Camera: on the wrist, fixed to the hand. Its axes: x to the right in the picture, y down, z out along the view.
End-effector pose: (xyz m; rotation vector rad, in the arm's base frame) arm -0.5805 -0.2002 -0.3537 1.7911 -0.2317 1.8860
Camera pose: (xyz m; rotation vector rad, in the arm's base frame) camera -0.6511 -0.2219 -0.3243 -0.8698 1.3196 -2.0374
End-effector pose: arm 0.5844 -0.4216 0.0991 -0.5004 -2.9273 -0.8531
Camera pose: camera 0.5805 -0.3941 0.1736 -1.9275 -1.4624 -0.5437
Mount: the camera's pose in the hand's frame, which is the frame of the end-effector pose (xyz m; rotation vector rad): 0.0220 0.0589 -0.0486 -0.0196 0.2747 1.5299
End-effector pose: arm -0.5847 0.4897 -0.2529 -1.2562 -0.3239 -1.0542
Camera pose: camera -0.5428 0.4331 -0.2897 -0.9488 0.7887 0.1259
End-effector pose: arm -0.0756 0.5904 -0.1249 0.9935 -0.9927 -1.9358
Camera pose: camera -0.0282 0.5317 -0.1001 0.2100 -1.0389 -0.5079
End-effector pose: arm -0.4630 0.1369 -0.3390 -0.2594 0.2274 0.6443
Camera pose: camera -0.4884 0.1796 -0.4010 -0.1519 0.6969 2.1286
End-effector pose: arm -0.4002 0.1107 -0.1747 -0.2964 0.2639 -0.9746
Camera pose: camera -0.3601 0.1171 -0.2430 0.0742 0.6137 0.5114
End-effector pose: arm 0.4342 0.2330 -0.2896 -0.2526 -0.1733 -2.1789
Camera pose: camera 0.4640 0.1711 -0.3295 -0.0327 0.1726 -0.6724
